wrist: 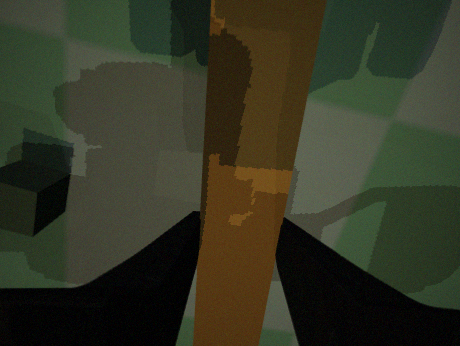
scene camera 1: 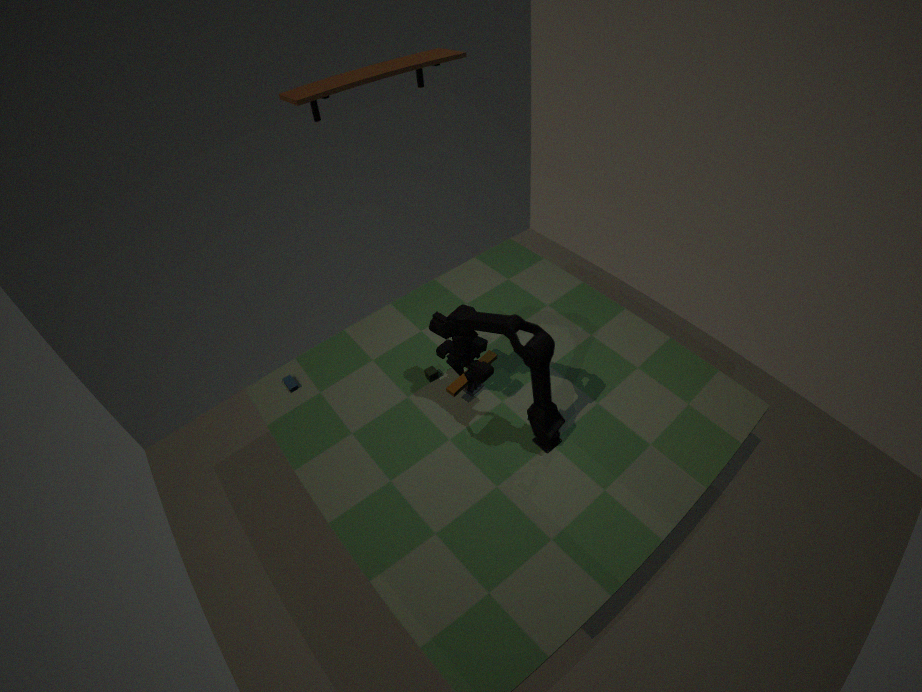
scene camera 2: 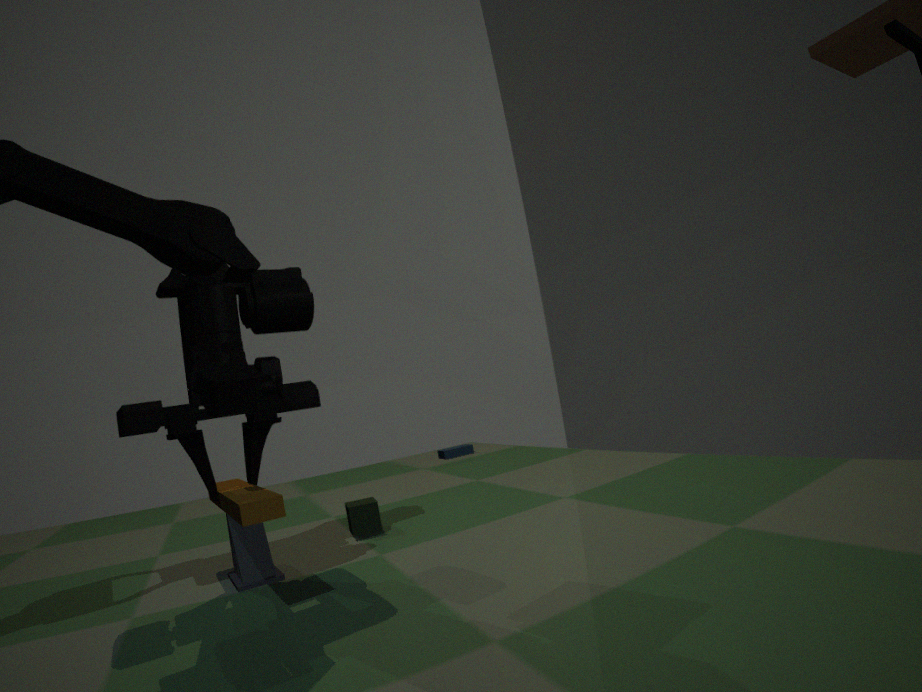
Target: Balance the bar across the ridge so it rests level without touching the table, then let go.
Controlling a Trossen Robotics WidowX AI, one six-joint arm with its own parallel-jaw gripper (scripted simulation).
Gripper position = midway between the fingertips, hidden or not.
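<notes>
There is a dark green cube [scene camera 2: 363, 515] that I can see, and an orange bar [scene camera 2: 246, 503] too. The wrist view gives me the bar [wrist: 259, 66] as well. And my own gripper is visible to me: scene camera 2 has my gripper [scene camera 2: 234, 496], scene camera 1 shows the gripper [scene camera 1: 466, 378], and in the wrist view I find my gripper [wrist: 238, 223].
</notes>
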